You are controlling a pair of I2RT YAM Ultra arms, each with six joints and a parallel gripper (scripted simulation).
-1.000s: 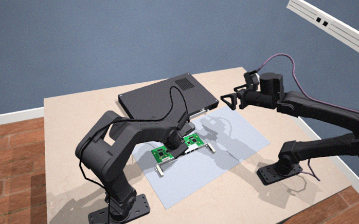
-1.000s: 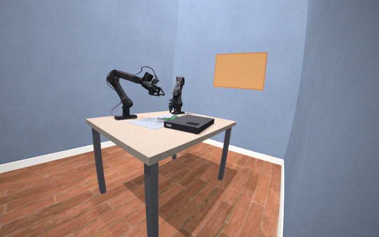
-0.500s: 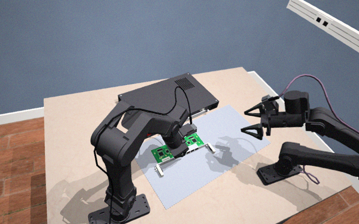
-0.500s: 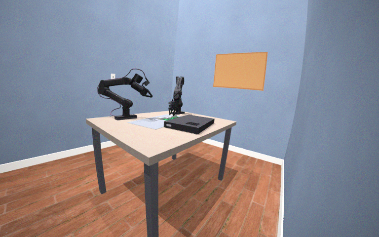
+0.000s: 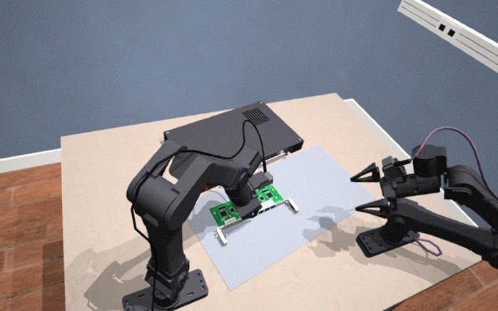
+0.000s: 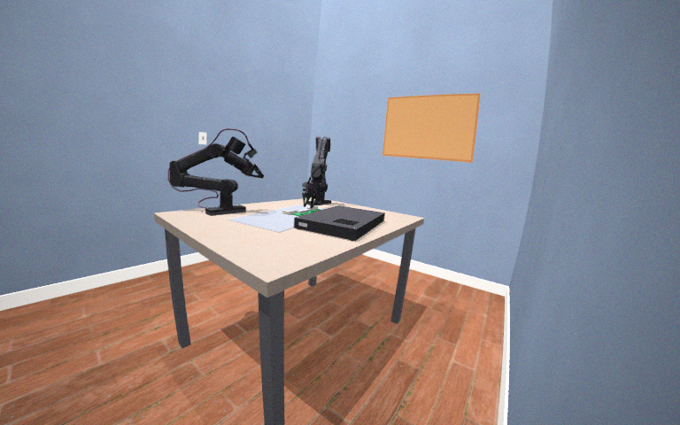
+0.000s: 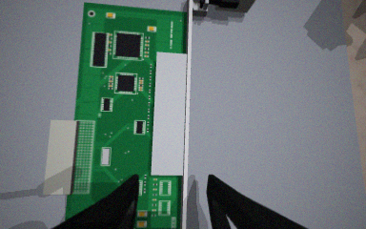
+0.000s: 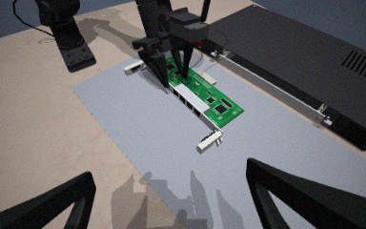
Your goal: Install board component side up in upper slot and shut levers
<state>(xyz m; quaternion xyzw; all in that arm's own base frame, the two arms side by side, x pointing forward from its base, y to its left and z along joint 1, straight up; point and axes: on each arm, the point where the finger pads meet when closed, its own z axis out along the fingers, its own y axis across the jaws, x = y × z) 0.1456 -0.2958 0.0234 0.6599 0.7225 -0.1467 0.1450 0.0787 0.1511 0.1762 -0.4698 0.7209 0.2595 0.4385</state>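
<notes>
Now: the mat 2 cm ahead of my left hand, 13 cm to the right of it and 4 cm below it. The rest, counted from my left hand: black enclosure 28 cm ahead, 5 cm to the right.
</notes>
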